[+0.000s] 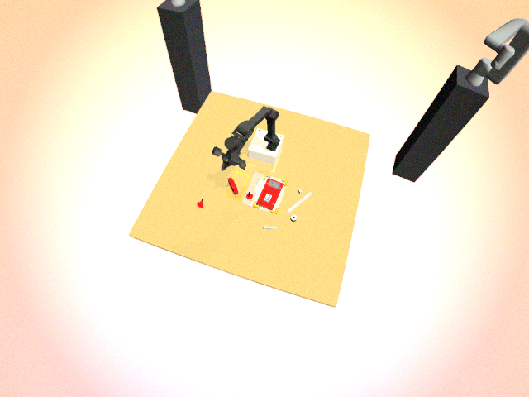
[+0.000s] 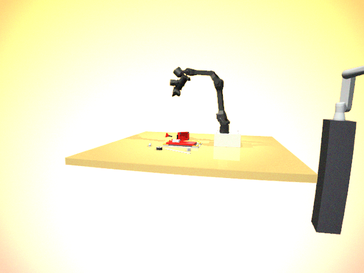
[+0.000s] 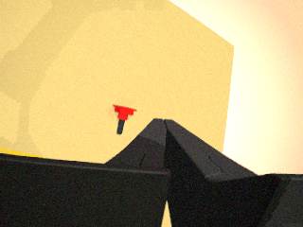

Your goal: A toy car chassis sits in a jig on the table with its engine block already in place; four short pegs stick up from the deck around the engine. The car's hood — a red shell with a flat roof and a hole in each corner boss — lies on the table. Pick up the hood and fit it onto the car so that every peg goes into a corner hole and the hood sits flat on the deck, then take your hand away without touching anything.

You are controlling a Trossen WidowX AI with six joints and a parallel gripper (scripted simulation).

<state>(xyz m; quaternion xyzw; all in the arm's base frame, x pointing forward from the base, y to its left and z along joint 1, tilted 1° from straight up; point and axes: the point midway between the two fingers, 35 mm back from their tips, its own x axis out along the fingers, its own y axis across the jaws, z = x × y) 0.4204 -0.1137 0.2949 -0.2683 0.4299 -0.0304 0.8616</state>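
Now: gripper tip 10 cm past the hood and 32 cm above it. The rest, counted from my gripper tip: wheel (6 cm behind, 43 cm to the left, 35 cm below); short rod (6 cm ahead, 32 cm to the left, 35 cm below); white strip (18 cm behind, 42 cm to the left, 36 cm below).
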